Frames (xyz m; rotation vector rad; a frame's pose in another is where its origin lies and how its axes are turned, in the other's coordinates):
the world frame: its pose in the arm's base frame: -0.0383 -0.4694 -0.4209 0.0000 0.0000 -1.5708
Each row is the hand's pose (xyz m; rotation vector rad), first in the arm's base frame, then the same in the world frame.
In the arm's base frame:
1: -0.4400 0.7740 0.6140 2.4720 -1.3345 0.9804
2: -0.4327 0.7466 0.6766 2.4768 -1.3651 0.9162
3: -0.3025 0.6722 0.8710 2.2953 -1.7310 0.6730
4: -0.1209 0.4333 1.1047 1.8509 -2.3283 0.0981
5: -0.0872 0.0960 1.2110 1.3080 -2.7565 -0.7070
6: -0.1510 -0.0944 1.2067 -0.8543 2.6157 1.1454
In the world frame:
1: -1.2434 -0.4017 1.0349 -2.5565 -0.7640 -0.8249
2: -1.2160 -0.3944 1.0975 -2.6051 -0.7538 -0.7918
3: -1.1416 -0.2642 1.2919 -2.8481 -0.3992 -0.6740
4: -0.9027 -0.0826 1.5256 3.0410 -0.3474 0.2511
5: -0.5654 -0.0489 1.6319 2.6173 -0.9328 -0.4455
6: -0.3750 -0.1127 1.6276 2.2767 -1.1557 -0.9093

